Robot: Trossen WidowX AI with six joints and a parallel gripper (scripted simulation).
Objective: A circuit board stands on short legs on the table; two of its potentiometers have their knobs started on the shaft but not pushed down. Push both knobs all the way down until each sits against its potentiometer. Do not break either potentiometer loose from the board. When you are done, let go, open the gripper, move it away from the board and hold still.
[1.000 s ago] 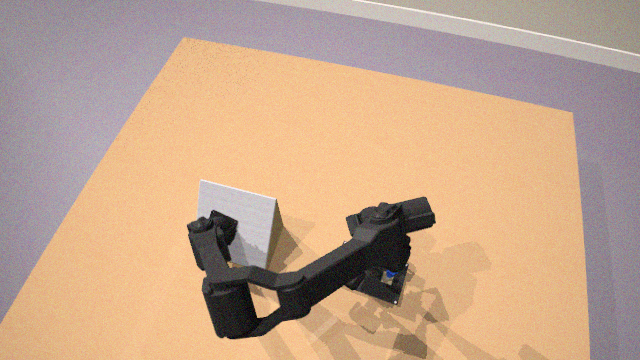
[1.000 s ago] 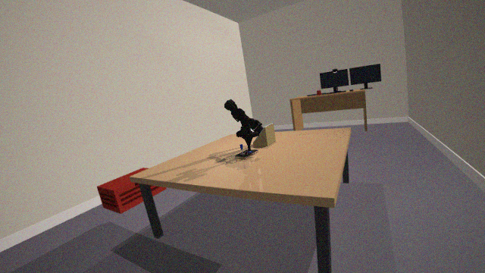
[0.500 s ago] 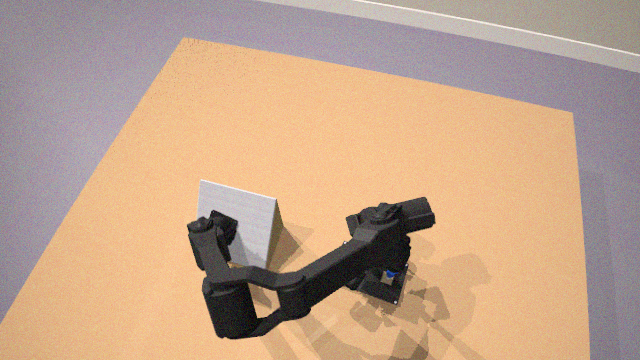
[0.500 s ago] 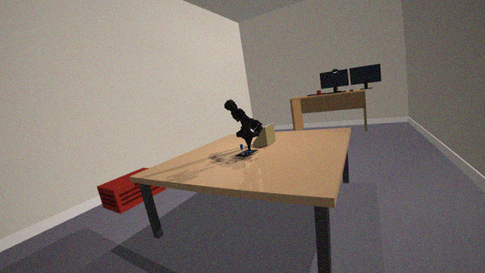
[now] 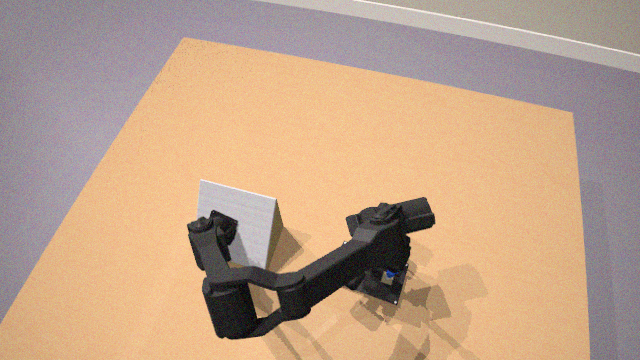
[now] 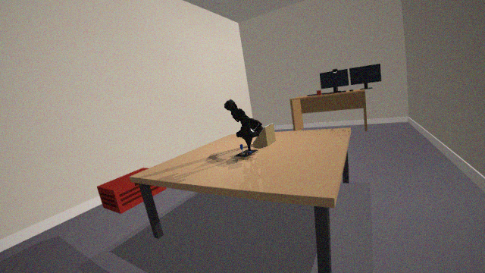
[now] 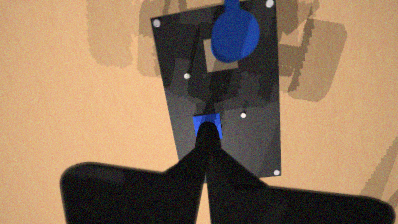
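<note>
Right now my gripper tip is 10 mm above the dark knob. Round my gripper tip: blue knob: 60 mm ahead, 20 mm to the right, 20 mm above.
</note>
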